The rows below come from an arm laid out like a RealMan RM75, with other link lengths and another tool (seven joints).
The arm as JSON. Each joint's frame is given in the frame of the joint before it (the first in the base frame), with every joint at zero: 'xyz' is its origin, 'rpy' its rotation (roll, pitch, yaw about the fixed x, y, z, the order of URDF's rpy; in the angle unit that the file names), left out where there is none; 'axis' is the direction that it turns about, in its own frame. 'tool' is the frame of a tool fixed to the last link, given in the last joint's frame.
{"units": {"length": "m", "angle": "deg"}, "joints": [
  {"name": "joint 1", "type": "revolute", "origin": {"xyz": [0.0, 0.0, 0.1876]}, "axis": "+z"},
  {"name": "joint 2", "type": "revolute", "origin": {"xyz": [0.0, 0.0, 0.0], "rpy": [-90.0, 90.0, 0.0]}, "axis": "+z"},
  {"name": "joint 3", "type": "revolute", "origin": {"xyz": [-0.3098, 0.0, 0.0], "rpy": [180.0, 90.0, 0.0]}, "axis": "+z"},
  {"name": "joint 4", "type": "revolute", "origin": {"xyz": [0.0, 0.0, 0.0], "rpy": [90.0, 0.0, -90.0]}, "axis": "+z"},
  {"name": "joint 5", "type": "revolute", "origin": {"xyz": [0.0, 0.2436, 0.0], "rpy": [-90.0, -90.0, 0.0]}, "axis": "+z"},
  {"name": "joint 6", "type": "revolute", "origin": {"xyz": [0.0, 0.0, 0.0], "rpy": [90.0, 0.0, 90.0]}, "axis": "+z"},
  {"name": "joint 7", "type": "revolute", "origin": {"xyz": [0.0, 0.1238, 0.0], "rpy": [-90.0, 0.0, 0.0]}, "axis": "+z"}
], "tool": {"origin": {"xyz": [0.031, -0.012, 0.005], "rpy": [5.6, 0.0, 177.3]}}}
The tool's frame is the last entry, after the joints.
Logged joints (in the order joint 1, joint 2, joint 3, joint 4, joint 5, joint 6, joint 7), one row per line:
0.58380, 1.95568, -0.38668, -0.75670, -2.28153, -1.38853, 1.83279
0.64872, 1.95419, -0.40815, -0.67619, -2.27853, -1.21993, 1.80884
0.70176, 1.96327, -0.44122, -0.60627, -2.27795, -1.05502, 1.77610
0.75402, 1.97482, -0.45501, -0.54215, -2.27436, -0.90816, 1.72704
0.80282, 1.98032, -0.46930, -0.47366, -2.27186, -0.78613, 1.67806
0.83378, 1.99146, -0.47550, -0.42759, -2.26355, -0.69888, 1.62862
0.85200, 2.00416, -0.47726, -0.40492, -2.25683, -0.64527, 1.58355
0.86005, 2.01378, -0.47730, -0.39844, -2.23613, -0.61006, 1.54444
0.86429, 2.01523, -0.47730, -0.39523, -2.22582, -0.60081, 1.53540
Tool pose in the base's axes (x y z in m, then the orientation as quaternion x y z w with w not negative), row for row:
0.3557, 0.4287, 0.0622, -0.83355, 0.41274, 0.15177, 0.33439
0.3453, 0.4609, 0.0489, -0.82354, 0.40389, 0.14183, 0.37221
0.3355, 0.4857, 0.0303, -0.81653, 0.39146, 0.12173, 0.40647
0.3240, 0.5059, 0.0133, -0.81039, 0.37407, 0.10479, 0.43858
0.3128, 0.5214, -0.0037, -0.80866, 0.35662, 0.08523, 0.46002
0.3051, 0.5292, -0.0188, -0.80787, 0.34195, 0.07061, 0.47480
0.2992, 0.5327, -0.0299, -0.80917, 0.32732, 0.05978, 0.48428
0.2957, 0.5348, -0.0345, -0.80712, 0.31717, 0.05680, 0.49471
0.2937, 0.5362, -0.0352, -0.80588, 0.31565, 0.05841, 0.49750
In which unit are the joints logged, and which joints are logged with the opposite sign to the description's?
The joints are logged in radians. Opposite sign: none.
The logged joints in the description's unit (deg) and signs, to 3 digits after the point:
33.449, 112.052, -22.155, -43.356, -130.722, -79.557, 105.011
37.169, 111.967, -23.385, -38.743, -130.550, -69.897, 103.639
40.208, 112.487, -25.280, -34.737, -130.517, -60.448, 101.763
43.202, 113.149, -26.070, -31.063, -130.311, -52.034, 98.952
45.998, 113.464, -26.889, -27.139, -130.168, -45.042, 96.146
47.772, 114.102, -27.244, -24.499, -129.692, -40.043, 93.313
48.816, 114.830, -27.345, -23.200, -129.307, -36.971, 90.731
49.277, 115.381, -27.347, -22.829, -128.121, -34.954, 88.490
49.520, 115.464, -27.347, -22.645, -127.530, -34.424, 87.972

